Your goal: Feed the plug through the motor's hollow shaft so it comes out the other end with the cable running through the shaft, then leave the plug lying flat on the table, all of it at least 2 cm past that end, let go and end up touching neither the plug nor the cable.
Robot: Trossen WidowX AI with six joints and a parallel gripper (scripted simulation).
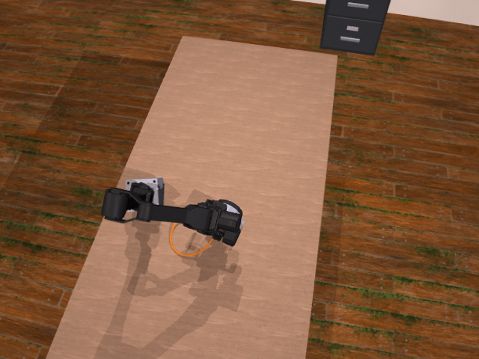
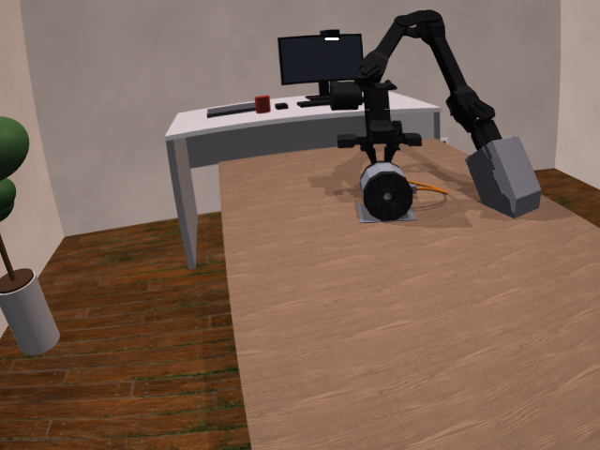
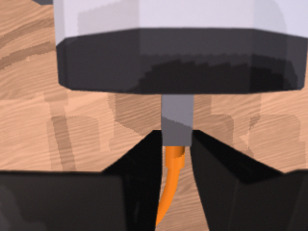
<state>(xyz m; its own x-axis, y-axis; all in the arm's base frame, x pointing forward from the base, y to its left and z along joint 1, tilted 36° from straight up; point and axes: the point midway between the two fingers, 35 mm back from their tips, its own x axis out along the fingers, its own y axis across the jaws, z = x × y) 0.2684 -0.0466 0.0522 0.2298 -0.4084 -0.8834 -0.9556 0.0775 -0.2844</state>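
Right now my hand is 40 mm above the grey plug and 20 mm to the right of it.
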